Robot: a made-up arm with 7 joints.
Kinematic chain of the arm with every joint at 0, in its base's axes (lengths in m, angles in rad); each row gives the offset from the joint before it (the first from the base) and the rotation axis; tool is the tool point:
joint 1: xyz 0 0 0.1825 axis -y
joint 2: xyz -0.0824 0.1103 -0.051 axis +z
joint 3: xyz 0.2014 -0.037 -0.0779 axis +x
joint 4: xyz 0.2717 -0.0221 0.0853 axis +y
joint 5: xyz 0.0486 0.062 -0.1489 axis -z
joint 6: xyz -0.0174 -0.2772 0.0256 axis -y
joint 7: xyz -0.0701 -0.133 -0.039 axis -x
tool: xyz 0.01 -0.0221 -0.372
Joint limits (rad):
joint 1: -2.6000..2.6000
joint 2: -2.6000..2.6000
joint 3: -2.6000..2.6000
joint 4: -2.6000..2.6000
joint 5: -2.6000..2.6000
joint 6: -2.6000..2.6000
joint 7: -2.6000..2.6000
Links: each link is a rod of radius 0.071 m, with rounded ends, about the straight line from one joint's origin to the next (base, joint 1, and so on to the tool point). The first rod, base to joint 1, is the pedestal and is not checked.
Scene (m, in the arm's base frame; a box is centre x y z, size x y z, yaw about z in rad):
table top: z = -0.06
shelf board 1: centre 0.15 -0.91 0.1 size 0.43 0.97 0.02 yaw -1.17
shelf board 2: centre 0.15 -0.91 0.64 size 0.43 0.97 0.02 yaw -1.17
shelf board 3: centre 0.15 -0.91 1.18 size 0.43 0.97 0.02 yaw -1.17
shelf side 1: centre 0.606 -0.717 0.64 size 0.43 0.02 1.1 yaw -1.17
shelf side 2: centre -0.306 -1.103 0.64 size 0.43 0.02 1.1 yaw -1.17
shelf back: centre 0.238 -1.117 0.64 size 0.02 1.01 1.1 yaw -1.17
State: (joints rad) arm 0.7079 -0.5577 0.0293 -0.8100 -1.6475 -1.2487 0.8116
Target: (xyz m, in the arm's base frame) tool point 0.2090 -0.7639 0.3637
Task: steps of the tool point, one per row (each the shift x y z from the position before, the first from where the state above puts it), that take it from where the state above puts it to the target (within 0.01 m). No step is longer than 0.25 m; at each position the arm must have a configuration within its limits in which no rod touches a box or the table.
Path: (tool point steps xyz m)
1: -0.0571 0.1257 0.0163
2: -0.0552 0.1393 -0.0164
3: -0.0510 -0.1145 -0.2064
4: -0.0337 -0.0036 -0.2150
5: -0.0139 0.0905 -0.1702
6: 0.0494 -0.1625 -0.0048
7: 0.0788 -0.1401 0.0048

